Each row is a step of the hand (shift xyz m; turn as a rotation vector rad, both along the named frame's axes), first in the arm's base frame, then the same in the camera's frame.
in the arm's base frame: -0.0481 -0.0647 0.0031 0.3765 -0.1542 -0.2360
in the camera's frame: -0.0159 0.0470 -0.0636 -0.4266 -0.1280 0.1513
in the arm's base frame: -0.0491 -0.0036 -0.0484 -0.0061 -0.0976 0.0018
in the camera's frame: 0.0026 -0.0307 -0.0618 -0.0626 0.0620 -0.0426
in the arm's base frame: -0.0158 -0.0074 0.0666 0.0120 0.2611 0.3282
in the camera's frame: 0.0348 0.0583 0.0117 0.3247 0.0954 0.2480
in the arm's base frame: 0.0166 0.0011 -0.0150 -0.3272 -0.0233 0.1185
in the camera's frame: -0.0155 -0.0141 0.0079 0.2227 0.1400 -0.2290
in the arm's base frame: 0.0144 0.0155 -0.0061 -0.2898 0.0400 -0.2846
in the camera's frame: -0.0003 -0.0157 0.0154 0.0576 -0.2182 -0.3401
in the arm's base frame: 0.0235 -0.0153 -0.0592 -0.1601 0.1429 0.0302
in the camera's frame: -0.0512 -0.0393 -0.0112 0.2017 -0.0480 -0.0630
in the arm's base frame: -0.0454 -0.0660 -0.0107 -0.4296 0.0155 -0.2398
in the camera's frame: -0.0247 0.0367 -0.0676 0.1401 -0.1540 -0.4460
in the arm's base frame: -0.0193 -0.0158 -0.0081 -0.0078 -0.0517 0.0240
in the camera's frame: -0.0038 0.0053 -0.0254 -0.0199 0.0513 -0.0168
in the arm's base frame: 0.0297 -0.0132 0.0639 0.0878 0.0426 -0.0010
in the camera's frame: 0.0040 0.0551 0.0456 -0.0206 -0.0358 0.0884
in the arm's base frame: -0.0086 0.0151 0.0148 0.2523 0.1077 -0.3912
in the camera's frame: 0.0220 0.0032 0.0050 -0.2497 -0.3978 0.0878
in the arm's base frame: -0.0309 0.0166 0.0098 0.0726 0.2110 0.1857
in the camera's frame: 0.0333 0.0006 -0.0148 0.1901 0.0085 0.2192
